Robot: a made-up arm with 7 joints. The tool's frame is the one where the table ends. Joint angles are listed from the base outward.
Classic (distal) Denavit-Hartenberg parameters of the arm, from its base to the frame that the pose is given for. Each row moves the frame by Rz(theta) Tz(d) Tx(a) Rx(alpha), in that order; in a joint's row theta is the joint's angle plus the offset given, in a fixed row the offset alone. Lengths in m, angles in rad.
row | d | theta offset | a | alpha
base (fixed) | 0.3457 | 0 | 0.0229 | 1.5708
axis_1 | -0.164 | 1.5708 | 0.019 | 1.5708
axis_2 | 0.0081 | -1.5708 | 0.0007 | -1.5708
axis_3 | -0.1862 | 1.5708 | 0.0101 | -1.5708
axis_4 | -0.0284 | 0 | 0.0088 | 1.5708
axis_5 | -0.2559 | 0 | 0.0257 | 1.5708
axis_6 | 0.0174 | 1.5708 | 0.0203 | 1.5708
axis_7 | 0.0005 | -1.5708 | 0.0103 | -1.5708
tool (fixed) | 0.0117 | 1.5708 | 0 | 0
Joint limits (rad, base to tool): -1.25..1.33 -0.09..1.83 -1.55..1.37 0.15..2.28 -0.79..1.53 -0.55..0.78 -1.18..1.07
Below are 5 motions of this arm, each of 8 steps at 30 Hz.
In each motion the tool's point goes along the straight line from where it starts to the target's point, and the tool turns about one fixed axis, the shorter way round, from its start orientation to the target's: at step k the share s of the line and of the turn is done. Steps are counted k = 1, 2, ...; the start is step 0. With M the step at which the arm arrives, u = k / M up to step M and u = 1 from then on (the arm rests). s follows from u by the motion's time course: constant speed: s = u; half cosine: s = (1 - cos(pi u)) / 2; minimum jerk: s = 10 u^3 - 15 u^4 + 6 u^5.
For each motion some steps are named. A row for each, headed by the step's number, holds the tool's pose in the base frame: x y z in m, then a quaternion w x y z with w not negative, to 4 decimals.
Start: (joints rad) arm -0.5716 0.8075 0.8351 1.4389 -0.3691 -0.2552 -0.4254
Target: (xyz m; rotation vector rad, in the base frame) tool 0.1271 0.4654 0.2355 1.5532 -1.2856 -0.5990
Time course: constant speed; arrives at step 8
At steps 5, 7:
5: 0.1212 0.4700 0.2460 0.4896 0.6531 -0.5310 -0.2277
7: 0.1251 0.4669 0.2390 0.4940 0.6452 -0.5308 -0.2408

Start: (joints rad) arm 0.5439 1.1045 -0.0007 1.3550 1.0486 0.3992 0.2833
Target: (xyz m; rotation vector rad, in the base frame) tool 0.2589 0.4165 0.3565 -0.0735 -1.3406 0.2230
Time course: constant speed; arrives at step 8
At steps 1, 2, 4, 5, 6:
1: 0.2453 0.4064 0.3857 0.7022 -0.0412 -0.7108 -0.0052
2: 0.2473 0.4079 0.3816 0.7140 -0.0402 -0.6989 0.0103
4: 0.2512 0.4108 0.3732 0.7367 -0.0382 -0.6739 0.0413
5: 0.2531 0.4122 0.3690 0.7474 -0.0372 -0.6609 0.0568
6: 0.2550 0.4136 0.3649 0.7578 -0.0361 -0.6475 0.0723

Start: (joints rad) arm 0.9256 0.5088 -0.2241 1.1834 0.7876 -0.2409 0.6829
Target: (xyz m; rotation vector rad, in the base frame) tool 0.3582 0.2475 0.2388 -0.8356 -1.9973 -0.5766
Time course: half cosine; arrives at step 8
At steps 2, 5, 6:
2: 0.3473 0.2883 0.3202 0.3671 -0.2397 -0.8680 -0.2332
5: 0.3543 0.2622 0.2682 0.4116 -0.3016 -0.8279 -0.2327
6: 0.3563 0.2545 0.2528 0.4243 -0.3196 -0.8148 -0.2322

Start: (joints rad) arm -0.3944 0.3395 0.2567 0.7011 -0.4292 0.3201 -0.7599
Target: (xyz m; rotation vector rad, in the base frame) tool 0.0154 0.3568 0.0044 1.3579 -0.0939 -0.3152
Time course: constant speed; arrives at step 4
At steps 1, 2, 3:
1: 0.0098 0.3562 0.0061 0.7807 0.6070 -0.0302 -0.1452
2: 0.0117 0.3564 0.0055 0.7758 0.6131 -0.0345 -0.1451
3: 0.0135 0.3566 0.0050 0.7708 0.6191 -0.0389 -0.1451

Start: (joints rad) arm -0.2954 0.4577 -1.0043 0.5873 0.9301 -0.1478 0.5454
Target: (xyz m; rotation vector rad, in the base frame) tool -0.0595 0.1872 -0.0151 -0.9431 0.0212 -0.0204
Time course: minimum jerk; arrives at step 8
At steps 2, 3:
2: -0.0271 0.2734 -0.0153 0.9448 -0.3141 -0.0510 -0.0778
3: -0.0333 0.2569 -0.0153 0.9367 -0.3418 -0.0393 -0.0649

